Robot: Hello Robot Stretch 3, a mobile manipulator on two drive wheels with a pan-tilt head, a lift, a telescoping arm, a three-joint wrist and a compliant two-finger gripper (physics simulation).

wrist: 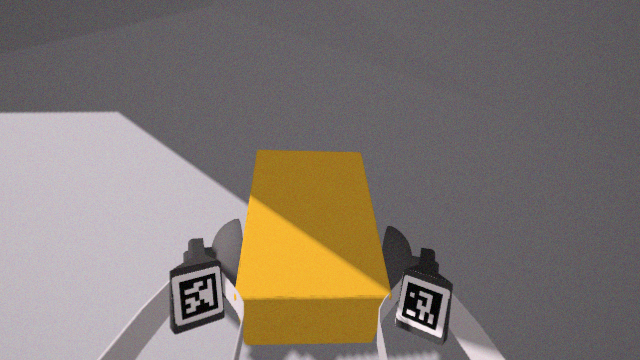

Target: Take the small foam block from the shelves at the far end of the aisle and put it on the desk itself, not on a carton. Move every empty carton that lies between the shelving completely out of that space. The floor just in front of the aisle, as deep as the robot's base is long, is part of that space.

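Places are measured from the robot's base along level axes (x ahead, y left, z up), in metres.
Where they show: gripper, fingertip midpoint: [312,250].
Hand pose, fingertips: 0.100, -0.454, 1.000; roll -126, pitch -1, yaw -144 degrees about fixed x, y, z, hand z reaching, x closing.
Note:
After its pixels a point has its place, as x, y, z.
A yellow-orange foam block [310,230] @[0.092, -0.441, 1.036] is in the lower middle of the wrist view, its long side pointing away from the camera. My gripper [312,250] @[0.100, -0.454, 1.000] is shut on it, with one rounded fingertip pressed against its left side and the other against its right side. A shadow edge runs diagonally across the block's top. Whether the block's underside touches the surface below is hidden. The desk and the cartons cannot be made out in this view.
A grey surface [475,150] @[0.057, -0.625, 0.991] lies beneath and beyond the block. A brightly lit patch covers its left part, with a slanting shadow edge that runs to the block. A darker area shows at the top left.

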